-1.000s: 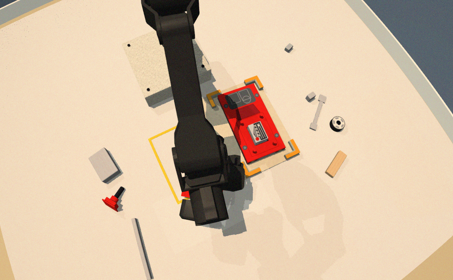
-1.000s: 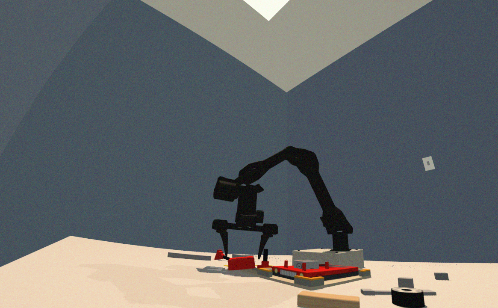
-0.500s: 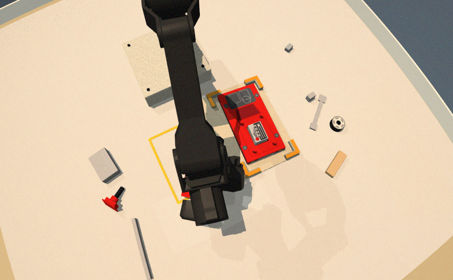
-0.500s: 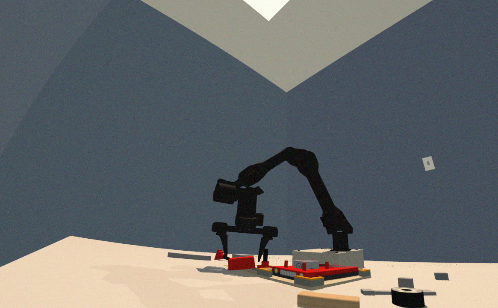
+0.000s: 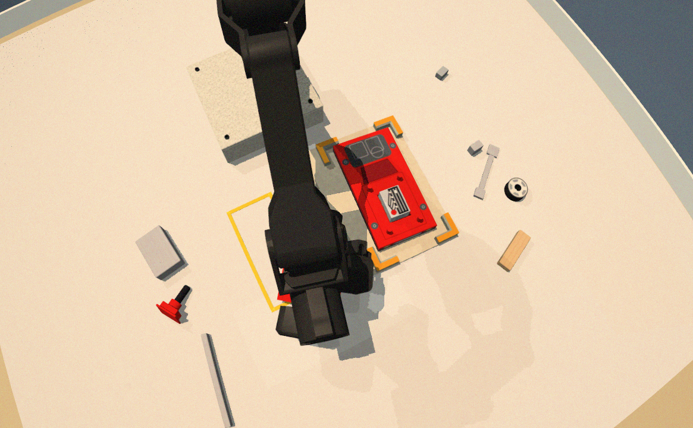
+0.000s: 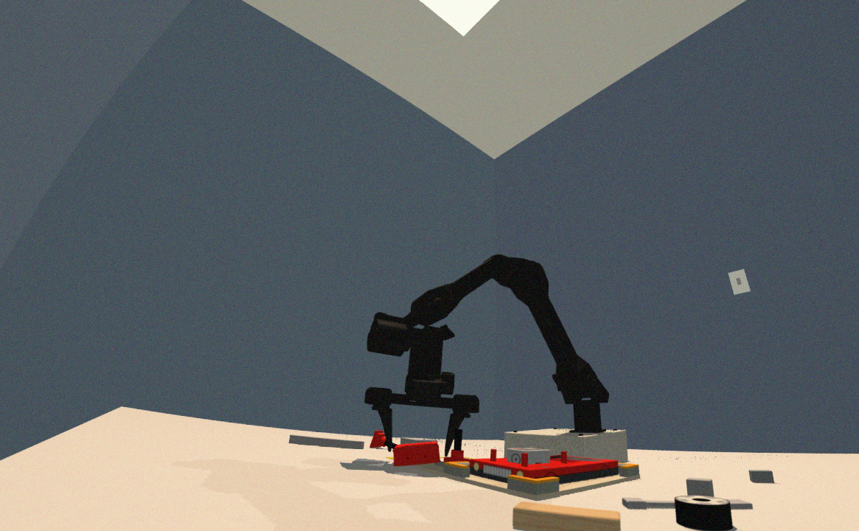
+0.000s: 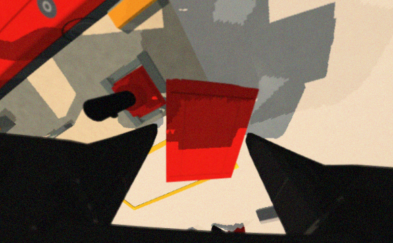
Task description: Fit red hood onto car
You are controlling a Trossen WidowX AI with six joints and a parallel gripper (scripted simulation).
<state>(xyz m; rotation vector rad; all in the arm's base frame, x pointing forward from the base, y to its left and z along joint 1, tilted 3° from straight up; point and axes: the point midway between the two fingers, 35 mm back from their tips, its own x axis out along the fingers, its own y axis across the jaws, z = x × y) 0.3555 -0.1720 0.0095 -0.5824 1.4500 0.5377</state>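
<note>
Right now my gripper tip is 19 cm to the right of the grey engine block, 2 cm past it and 1 cm below it. The rest, counted from my gripper tip: red hood (1 cm above); then red-based black knob (6 cm to the left, 2 cm behind, 2 cm above); then grey bar (21 cm to the right, 3 cm ahead, 1 cm below).
</note>
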